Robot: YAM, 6 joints.
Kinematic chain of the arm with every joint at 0, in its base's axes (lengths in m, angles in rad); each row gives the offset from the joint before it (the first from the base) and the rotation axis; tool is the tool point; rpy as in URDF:
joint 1: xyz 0 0 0.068 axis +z
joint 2: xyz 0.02 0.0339 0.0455 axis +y
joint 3: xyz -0.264 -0.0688 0 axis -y
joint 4: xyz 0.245 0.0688 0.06 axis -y
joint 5: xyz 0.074 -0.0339 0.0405 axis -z
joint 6: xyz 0.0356 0 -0.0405 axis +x
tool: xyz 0 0 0 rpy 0 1.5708 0
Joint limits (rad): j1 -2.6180..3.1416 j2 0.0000..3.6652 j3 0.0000..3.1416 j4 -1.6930..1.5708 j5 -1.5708..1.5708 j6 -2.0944..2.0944
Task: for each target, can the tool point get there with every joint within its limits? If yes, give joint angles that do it. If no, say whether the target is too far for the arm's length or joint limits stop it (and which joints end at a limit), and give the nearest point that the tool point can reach.
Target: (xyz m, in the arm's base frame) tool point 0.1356 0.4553 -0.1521
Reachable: yes | joints 1.2496 3.1416 1.6900 1.1701 -0.4361 -1.6912
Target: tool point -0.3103 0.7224 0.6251
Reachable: no: too far | nearest point -0.2133 0.4966 0.4610 | short by 0.295 m
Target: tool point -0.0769 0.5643 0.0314
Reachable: yes | joints 1.7590 2.8351 1.9747 0.6967 1.0064 0.2997
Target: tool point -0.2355 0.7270 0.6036
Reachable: no: too far | nearest point -0.1672 0.5163 0.4577 | short by 0.265 m
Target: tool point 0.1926 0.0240 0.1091
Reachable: yes | joints 0.2384 1.5783 0.6092 -0.7722 0.6735 1.5277
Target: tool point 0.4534 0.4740 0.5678
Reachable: no: too far | nearest point 0.3658 0.3824 0.4773 | short by 0.156 m
